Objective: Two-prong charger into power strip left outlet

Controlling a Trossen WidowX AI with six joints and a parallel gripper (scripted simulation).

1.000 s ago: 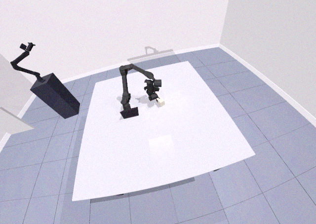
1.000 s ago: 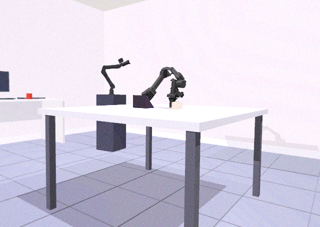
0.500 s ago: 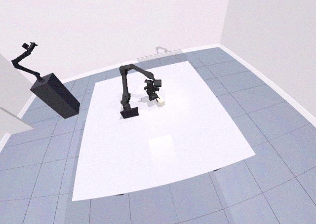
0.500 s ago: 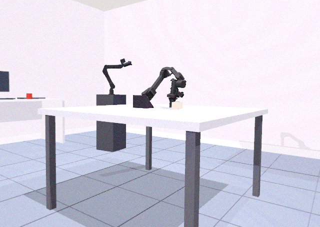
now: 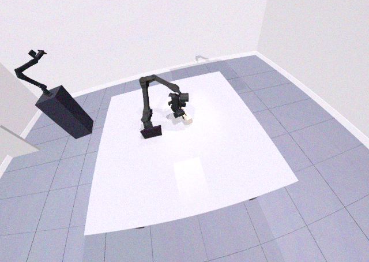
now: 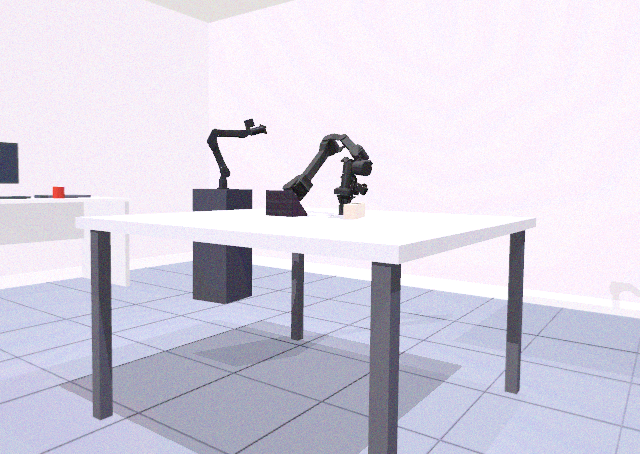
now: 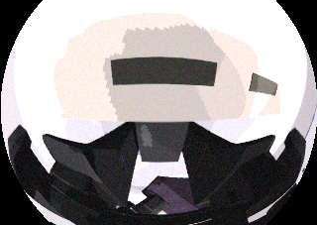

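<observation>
Right now my gripper tip is 20 mm short of the dark charger and 10 mm below it.
</observation>
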